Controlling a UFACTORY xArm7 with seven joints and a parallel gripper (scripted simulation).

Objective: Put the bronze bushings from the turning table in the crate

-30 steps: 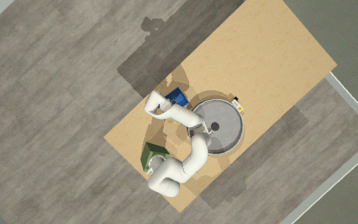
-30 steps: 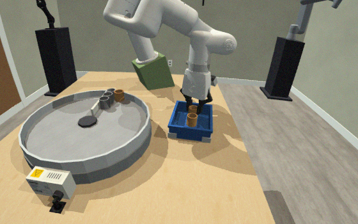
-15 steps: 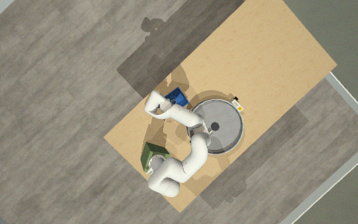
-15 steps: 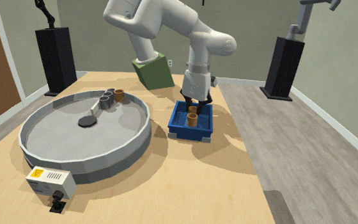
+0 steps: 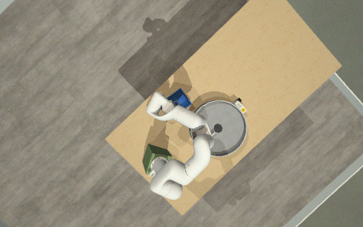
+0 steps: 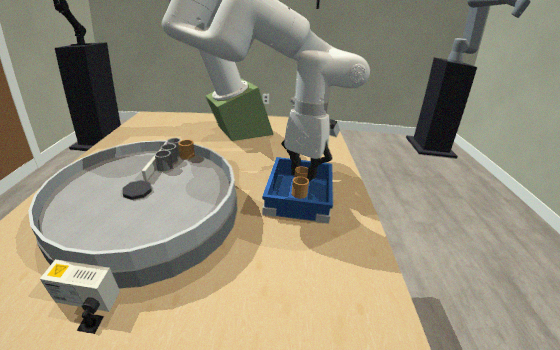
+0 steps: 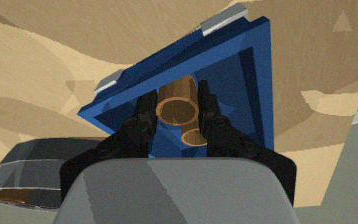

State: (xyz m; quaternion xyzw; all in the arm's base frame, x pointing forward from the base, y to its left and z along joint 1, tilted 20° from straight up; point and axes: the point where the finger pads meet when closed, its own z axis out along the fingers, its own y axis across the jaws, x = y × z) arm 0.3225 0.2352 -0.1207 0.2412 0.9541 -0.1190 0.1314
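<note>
The blue crate is 6 cm ahead of my hand, 1 cm to the right of it and 2 cm below it. Also, from my hand: grey turning table: 18 cm ahead, 35 cm to the right, 1 cm above.
</note>
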